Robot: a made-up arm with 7 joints. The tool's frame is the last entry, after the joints.
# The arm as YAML. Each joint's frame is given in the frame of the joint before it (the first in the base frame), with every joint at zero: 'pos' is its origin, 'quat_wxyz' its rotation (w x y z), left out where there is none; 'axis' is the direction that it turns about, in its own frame. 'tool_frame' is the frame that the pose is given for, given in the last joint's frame.
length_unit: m
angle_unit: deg
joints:
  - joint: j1
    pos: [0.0, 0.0, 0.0]
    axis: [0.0, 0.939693, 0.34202]
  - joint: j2
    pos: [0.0, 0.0, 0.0]
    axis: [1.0, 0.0, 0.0]
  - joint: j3
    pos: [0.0, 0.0, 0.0]
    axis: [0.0, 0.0, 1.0]
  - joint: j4
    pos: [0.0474, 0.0, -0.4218]
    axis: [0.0, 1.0, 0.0]
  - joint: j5
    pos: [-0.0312, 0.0, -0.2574]
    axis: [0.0, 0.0, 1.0]
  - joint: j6
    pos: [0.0, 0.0, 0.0]
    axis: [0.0, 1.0, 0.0]
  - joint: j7
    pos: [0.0, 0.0, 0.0]
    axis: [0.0, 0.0, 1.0]
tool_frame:
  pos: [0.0, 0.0, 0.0]
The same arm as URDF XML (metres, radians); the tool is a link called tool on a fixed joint. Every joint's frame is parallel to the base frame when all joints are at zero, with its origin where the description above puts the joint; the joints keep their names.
<robot name="arm">
<joint name="tool_fixed" type="fixed"><parent link="link7"/><child link="tool"/><origin xyz="0 0 0" rpy="0 0 0"/></joint>
<joint name="j7" type="continuous"><parent link="link6"/><child link="link7"/><origin xyz="0 0 0" rpy="0 0 0"/><axis xyz="0 0 1"/></joint>
<joint name="j6" type="continuous"><parent link="link5"/><child link="link6"/><origin xyz="0 0 0" rpy="0 0 0"/><axis xyz="0 1 0"/></joint>
<joint name="j5" type="continuous"><parent link="link4"/><child link="link5"/><origin xyz="-0.0312 0 -0.2574" rpy="0 0 0"/><axis xyz="0 0 1"/></joint>
<joint name="j4" type="continuous"><parent link="link3"/><child link="link4"/><origin xyz="0.0474 0 -0.4218" rpy="0 0 0"/><axis xyz="0 1 0"/></joint>
<joint name="j3" type="continuous"><parent link="link2"/><child link="link3"/><origin xyz="0 0 0" rpy="0 0 0"/><axis xyz="0 0 1"/></joint>
<joint name="j2" type="continuous"><parent link="link1"/><child link="link2"/><origin xyz="0 0 0" rpy="0 0 0"/><axis xyz="1 0 0"/></joint>
<joint name="j1" type="continuous"><parent link="base"/><child link="link1"/><origin xyz="0 0 0" rpy="0 0 0"/><axis xyz="0 0.9397 0.342"/></joint>
<link name="base"/>
<link name="link1"/>
<link name="link2"/>
<link name="link3"/>
<link name="link4"/>
<link name="link5"/>
<link name="link6"/>
<link name="link7"/>
<link name="tool"/>
</robot>

